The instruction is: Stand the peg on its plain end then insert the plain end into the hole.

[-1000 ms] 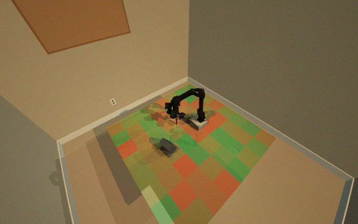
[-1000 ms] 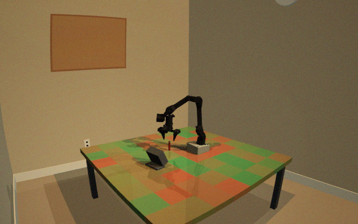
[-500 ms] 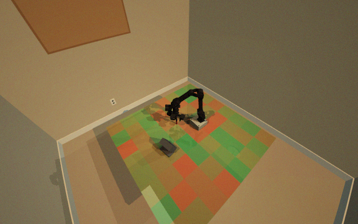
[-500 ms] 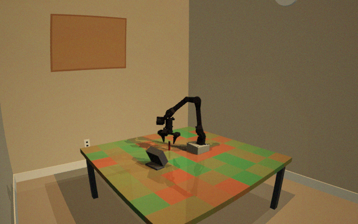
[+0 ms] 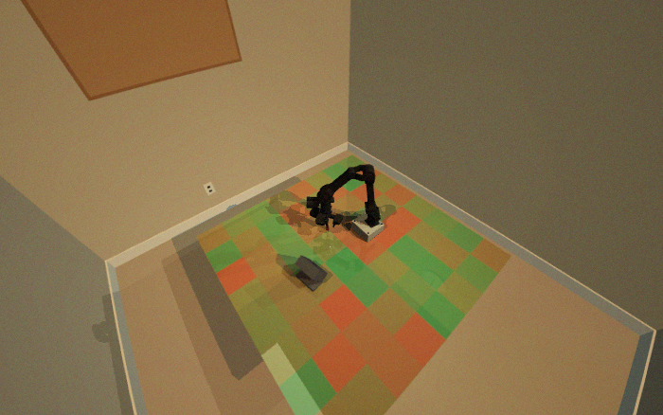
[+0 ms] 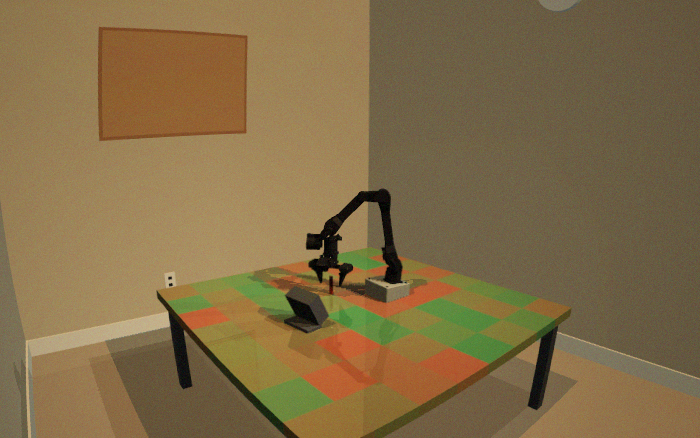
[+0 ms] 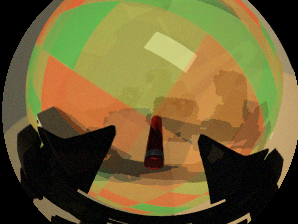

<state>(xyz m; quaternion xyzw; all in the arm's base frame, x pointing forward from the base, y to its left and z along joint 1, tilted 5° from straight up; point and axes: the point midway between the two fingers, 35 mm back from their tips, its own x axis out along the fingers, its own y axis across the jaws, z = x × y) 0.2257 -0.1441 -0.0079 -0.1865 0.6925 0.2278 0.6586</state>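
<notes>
My gripper tip is 1 cm below the red peg. Also, from my gripper tip: dark sloped panel: 23 cm ahead, 22 cm to the left, 3 cm above.
</notes>
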